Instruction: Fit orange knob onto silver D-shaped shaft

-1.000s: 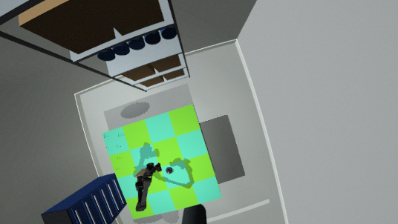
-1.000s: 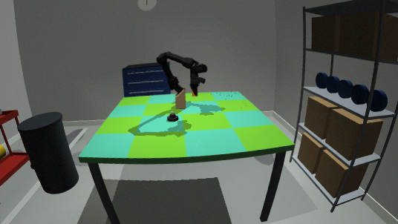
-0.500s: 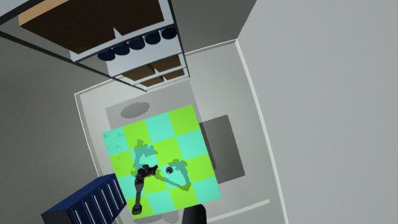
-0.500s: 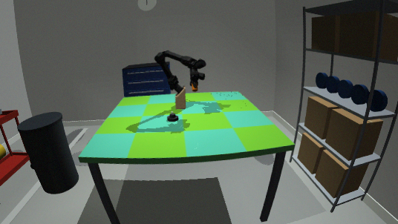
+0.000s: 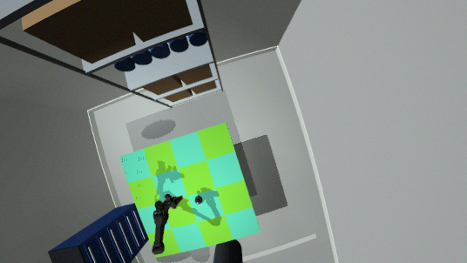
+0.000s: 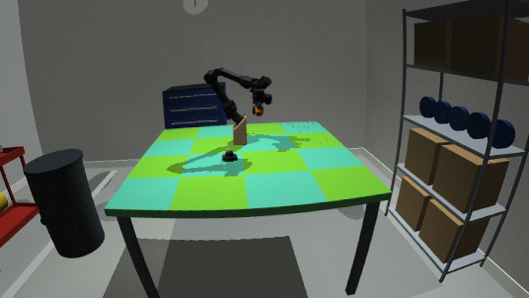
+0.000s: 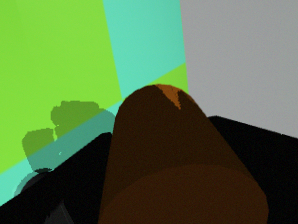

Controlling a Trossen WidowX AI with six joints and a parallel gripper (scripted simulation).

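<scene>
My gripper tip is now 3 cm past the orange knob and 2 cm below it. Round my gripper tip: dark round pedestal: 2 cm ahead, 18 cm to the right, 22 cm below.
</scene>
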